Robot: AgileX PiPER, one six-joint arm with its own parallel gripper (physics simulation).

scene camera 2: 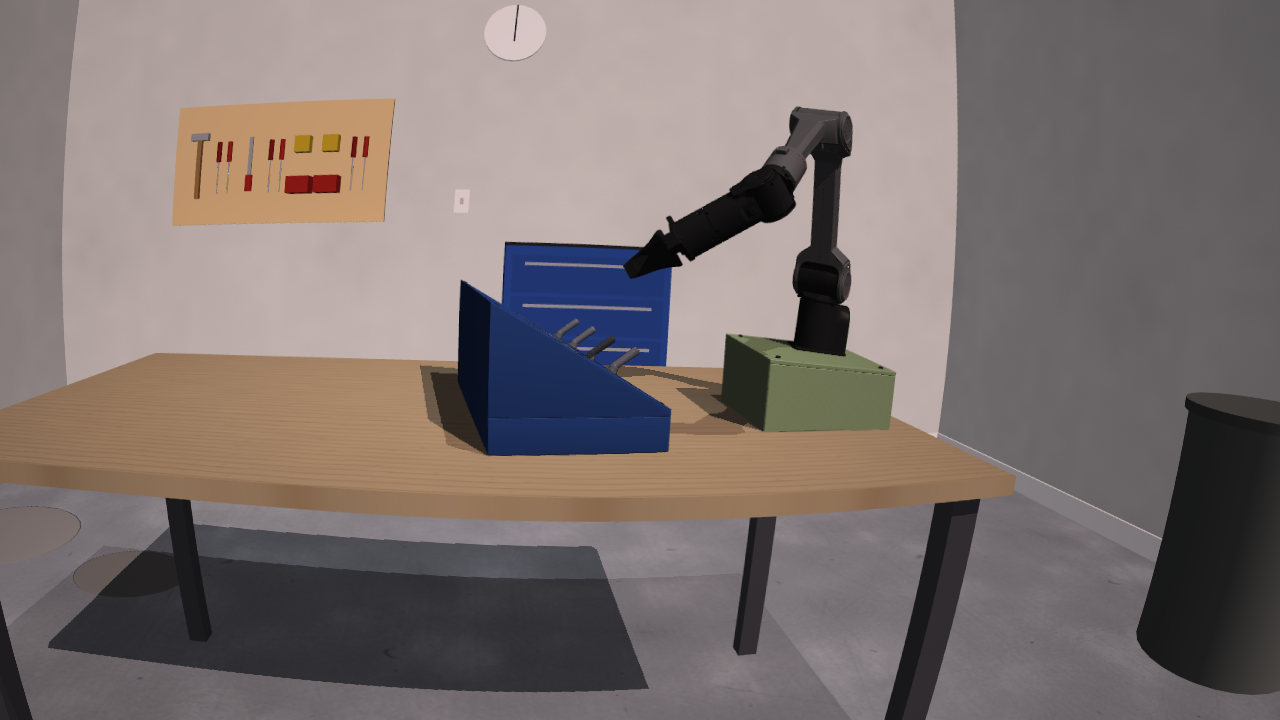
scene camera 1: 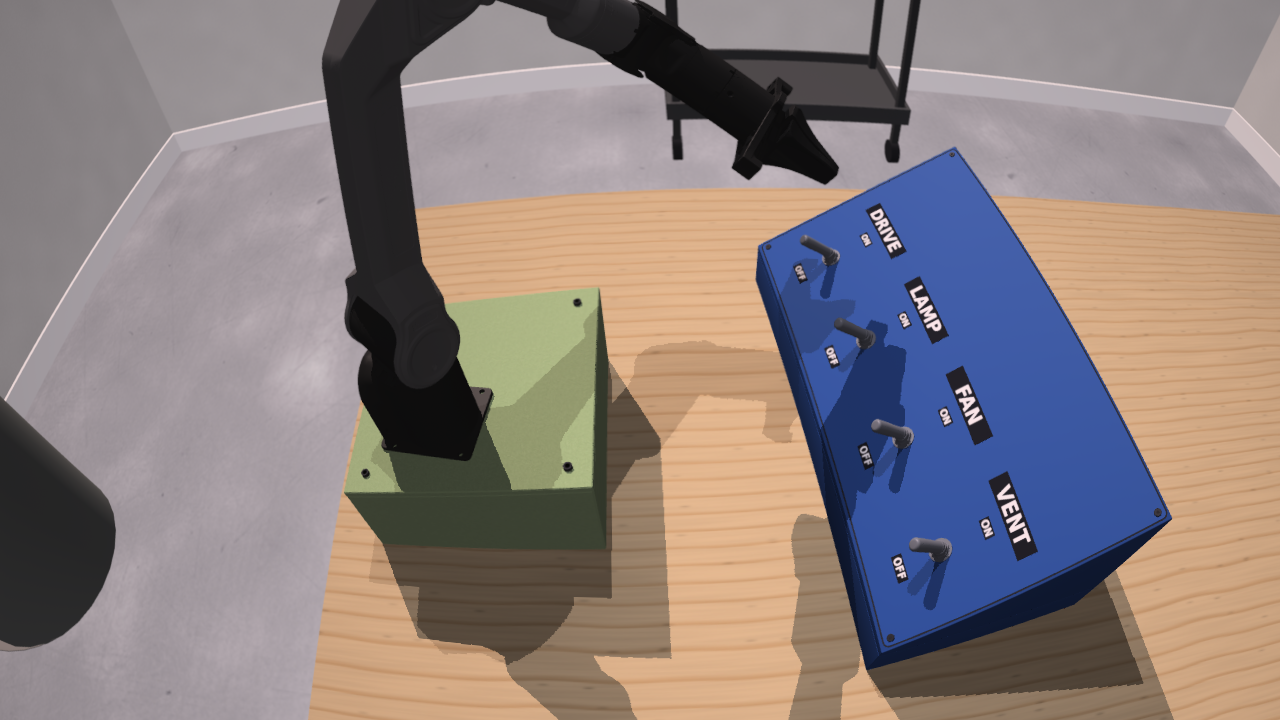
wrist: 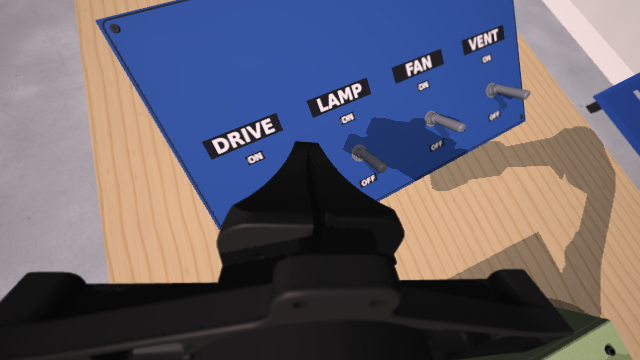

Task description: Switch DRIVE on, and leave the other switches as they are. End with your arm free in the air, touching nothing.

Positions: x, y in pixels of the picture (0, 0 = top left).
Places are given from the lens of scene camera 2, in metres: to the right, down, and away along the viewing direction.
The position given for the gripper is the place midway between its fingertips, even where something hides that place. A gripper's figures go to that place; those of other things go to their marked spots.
gripper (scene camera 2: 627, 272): -0.02, -0.12, 1.07
blue sloped switch panel (scene camera 2: 529, 393): -0.14, 0.04, 0.96
